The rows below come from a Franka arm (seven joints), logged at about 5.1 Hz.
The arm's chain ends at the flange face. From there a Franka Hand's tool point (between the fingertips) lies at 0.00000 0.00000 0.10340 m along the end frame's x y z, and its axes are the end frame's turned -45 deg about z.
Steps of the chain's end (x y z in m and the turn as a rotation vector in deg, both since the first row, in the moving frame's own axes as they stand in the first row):
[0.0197, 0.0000, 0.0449, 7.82, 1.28, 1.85]
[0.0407, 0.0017, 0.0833, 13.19, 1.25, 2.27]
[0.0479, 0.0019, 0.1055, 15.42, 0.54, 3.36]
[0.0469, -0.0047, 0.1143, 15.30, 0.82, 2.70]
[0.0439, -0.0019, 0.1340, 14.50, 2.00, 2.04]
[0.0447, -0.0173, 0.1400, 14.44, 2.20, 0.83]
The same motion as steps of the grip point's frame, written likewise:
[0.0256, 0.0058, 0.0439, 4.62, 6.43, 1.85]
[0.0461, 0.0152, 0.0805, 8.44, 10.21, 2.27]
[0.0532, 0.0171, 0.1018, 10.52, 11.29, 3.36]
[0.0572, 0.0121, 0.1106, 10.24, 11.40, 2.70]
[0.0535, 0.0143, 0.1306, 8.84, 11.67, 2.04]
[0.0650, 0.0041, 0.1367, 8.65, 11.77, 0.83]

